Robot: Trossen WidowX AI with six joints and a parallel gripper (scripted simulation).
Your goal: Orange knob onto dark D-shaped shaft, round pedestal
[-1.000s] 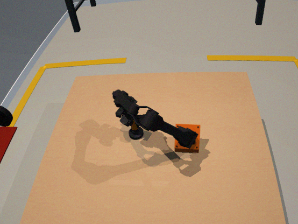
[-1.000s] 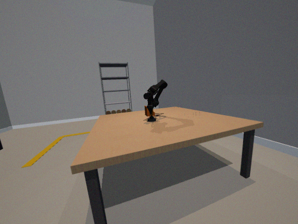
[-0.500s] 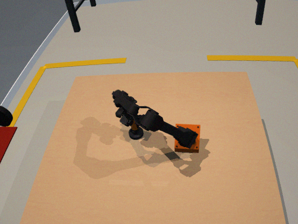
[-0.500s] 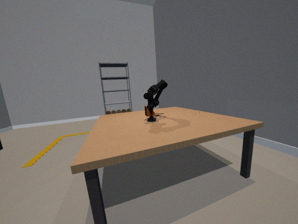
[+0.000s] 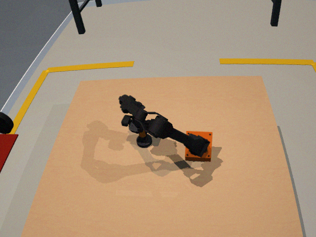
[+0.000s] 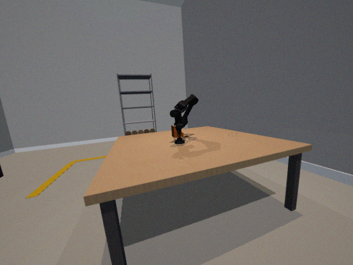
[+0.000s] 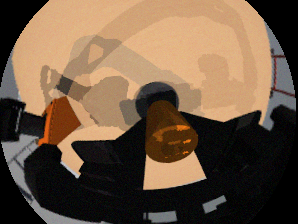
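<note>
Right now my gripper tip is 20 mm below the orange knob. Also, from my gripper tip: pedestal 40 mm below.
</note>
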